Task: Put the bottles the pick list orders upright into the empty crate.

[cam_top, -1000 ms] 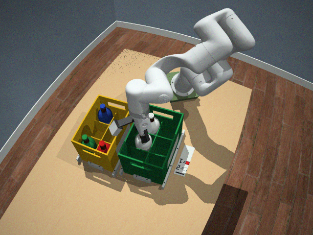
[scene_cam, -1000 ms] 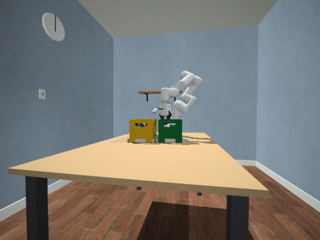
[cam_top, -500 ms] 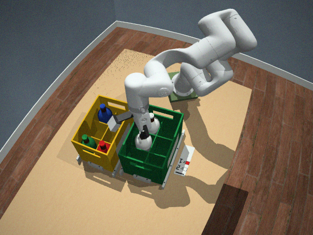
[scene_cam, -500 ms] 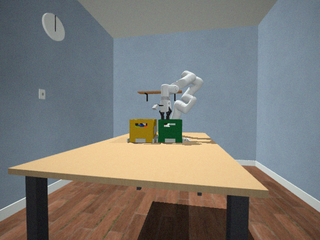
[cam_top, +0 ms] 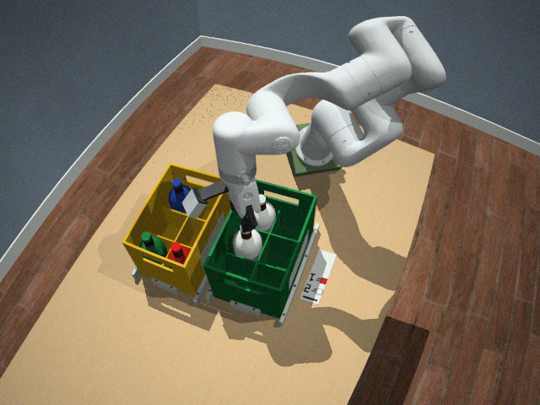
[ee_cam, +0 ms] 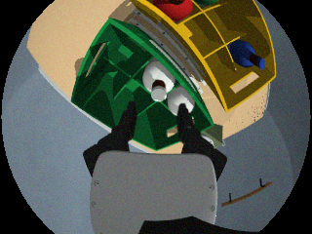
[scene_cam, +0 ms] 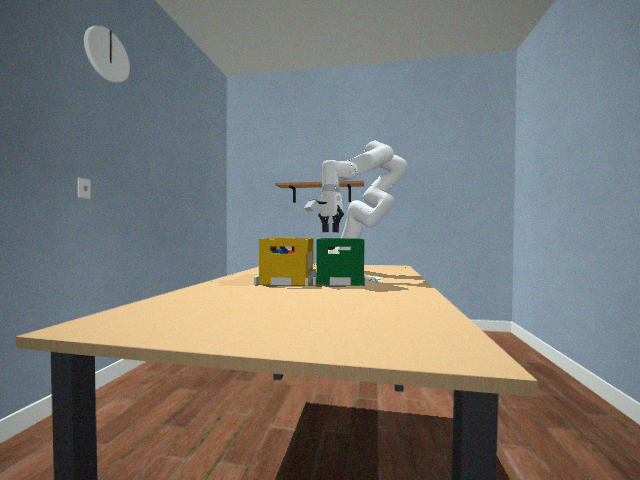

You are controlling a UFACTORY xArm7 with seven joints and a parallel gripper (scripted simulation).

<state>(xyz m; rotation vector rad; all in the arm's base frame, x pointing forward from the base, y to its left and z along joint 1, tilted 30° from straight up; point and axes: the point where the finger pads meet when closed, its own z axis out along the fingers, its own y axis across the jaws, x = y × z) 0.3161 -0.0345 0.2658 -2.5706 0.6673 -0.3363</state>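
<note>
Now: hand 150 mm short of the red-labelled bottle, 90 mm to the left of it and 130 mm above it. The rest, counted from my hand: green crate: 20 mm behind, 40 mm to the left, 140 mm below; then blue bottle: 10 mm ahead, 240 mm to the right, 130 mm below; then yellow crate: 80 mm ahead, 160 mm to the right, 140 mm below.
</note>
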